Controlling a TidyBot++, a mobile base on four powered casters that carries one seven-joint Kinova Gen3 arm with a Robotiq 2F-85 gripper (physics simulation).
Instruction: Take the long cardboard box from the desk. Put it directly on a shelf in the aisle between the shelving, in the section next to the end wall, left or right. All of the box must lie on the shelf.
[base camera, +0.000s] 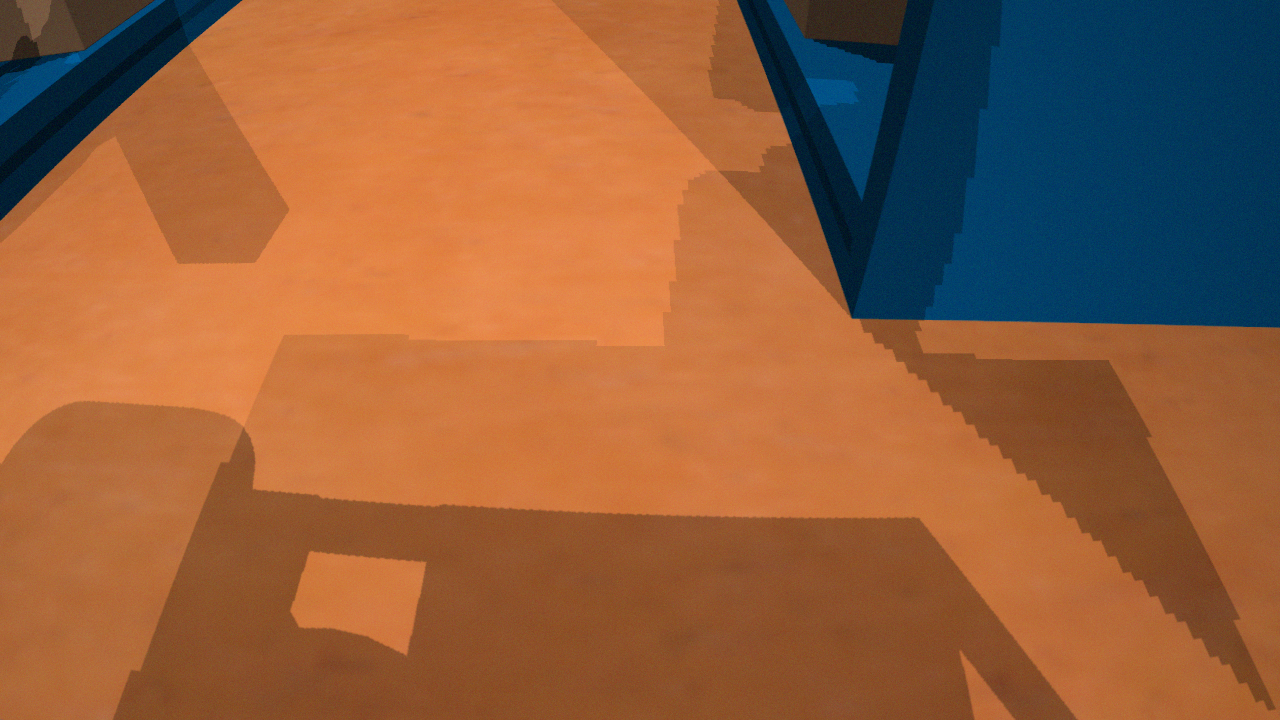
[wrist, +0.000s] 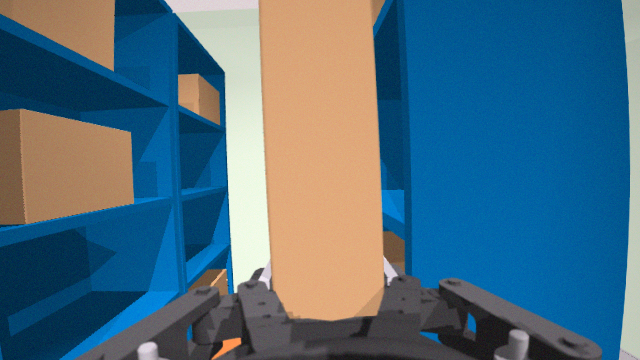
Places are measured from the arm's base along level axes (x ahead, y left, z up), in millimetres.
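Where they show: gripper, fingertip midpoint: (wrist: 326, 274).
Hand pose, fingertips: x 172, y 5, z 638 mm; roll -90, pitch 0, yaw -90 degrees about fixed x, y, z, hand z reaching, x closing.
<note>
Each offset is from my fingertips to the top centre of the thing. "*": to the spot under its first point. Level surfaces: height alone.
The long cardboard box (wrist: 325, 160) is held in my gripper (wrist: 326, 274), which is shut on its near end. In the wrist view the box points away from the gripper and runs up out of the top of the picture. The left shelving (wrist: 176, 150) (base camera: 89, 107) lines the left side of the aisle. Its far section, next to the pale end wall (wrist: 245, 150), has several shelf boards, with a box on an upper one and another low down. The right shelving (wrist: 515, 150) (base camera: 1100, 161) shows its broad blue end panel close by. The box and gripper do not show in the base view.
In the nearer left section, a cardboard box @(dy +844, dx +657, dz +226 mm) (wrist: 75, 167) stands on a middle shelf and another box @(* dy +695, dx +571, dz +471 mm) (wrist: 65, 30) above it. Part of a box @(dy -290, dx +937, dz -231 mm) (wrist: 394, 247) shows low in the right shelving. The orange floor @(dz -1034 mm) (base camera: 447, 223) runs between both shelvings, with shadows across it.
</note>
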